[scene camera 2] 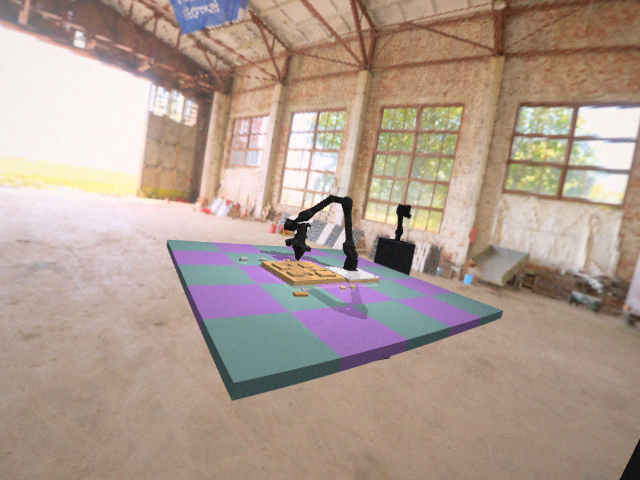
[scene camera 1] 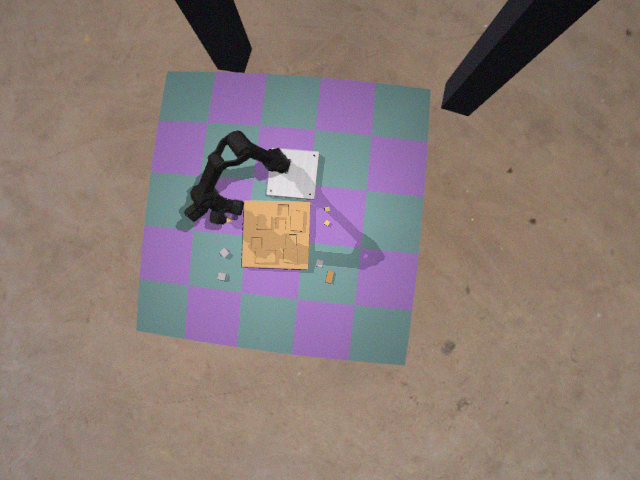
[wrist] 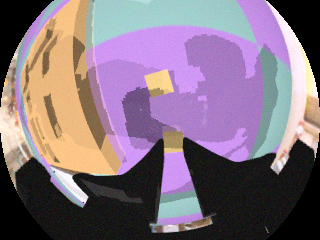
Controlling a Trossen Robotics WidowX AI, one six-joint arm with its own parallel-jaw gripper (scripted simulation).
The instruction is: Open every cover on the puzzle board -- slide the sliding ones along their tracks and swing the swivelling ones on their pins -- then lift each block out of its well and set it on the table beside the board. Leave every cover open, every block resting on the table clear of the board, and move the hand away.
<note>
My gripper point(wrist: 172, 141) holds a small yellow block. Also in view: an orange puzzle board point(scene camera 1: 280, 237).
The orange puzzle board also shows in the wrist view point(wrist: 61, 73).
</note>
